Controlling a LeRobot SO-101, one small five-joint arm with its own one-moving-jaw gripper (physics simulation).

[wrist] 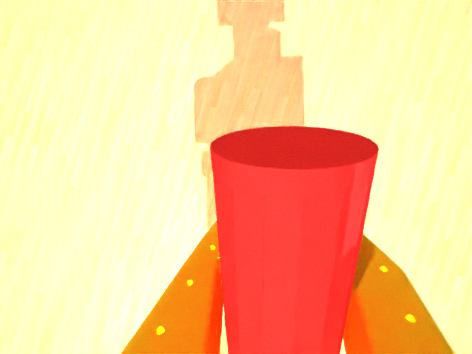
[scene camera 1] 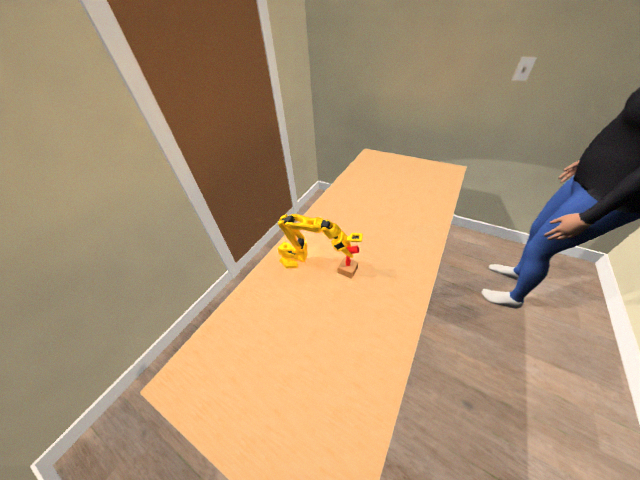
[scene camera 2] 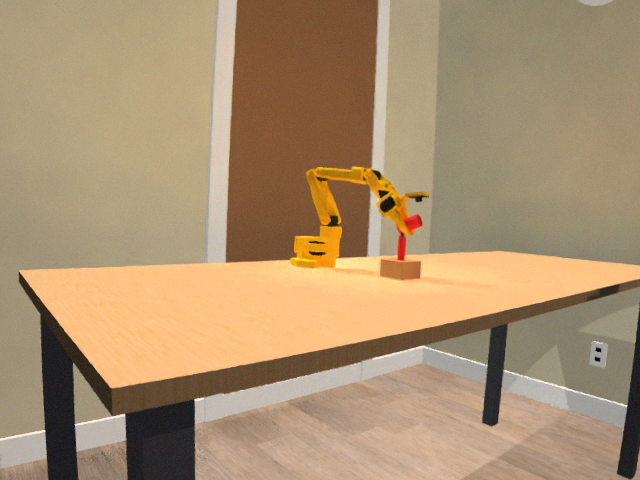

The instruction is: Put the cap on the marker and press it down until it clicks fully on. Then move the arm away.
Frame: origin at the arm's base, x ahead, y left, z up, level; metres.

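Where they show: end effector, tool point: [wrist: 239, 227] [scene camera 1: 352, 251] [scene camera 2: 411, 232]; arm's base, origin of the base link: [scene camera 1: 296, 260] [scene camera 2: 318, 266].
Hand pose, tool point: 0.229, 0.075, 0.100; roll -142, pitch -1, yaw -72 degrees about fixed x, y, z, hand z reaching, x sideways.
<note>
Each offset is from my tool point to the top centre of the thing, as dx, dy, dz. Level surfaces: height alone.
The red marker @(-0.008, -0.022, +0.002) [scene camera 1: 348, 260] [scene camera 2: 401, 248] stands upright in the brown wooden block @(-0.008, -0.022, -0.061) [scene camera 1: 346, 270] [scene camera 2: 400, 269], its dark tip showing at the top in scene camera 2. The red cap @(+0.001, -0.010, +0.042) [scene camera 1: 354, 249] [scene camera 2: 414, 222] [wrist: 292, 260] is apart from the marker's body and steeply tilted, its wide end pointing outward and slightly up, away from the arm's base. My gripper [scene camera 1: 351, 253] [scene camera 2: 406, 230] [wrist: 290, 230] is shut on the cap, with a jaw pressing on each side, just above the marker. The cap's lower end is hidden by the jaws. Marker and block do not show in the wrist view.
The yellow arm's base [scene camera 1: 292, 254] [scene camera 2: 315, 250] stands on the wooden table @(dz -0.100) [scene camera 1: 310, 361] [scene camera 2: 232, 315], near its edge by the door. A person [scene camera 1: 568, 206] stands beyond the opposite long edge. The arm's shadow lies on the table in the wrist view.
</note>
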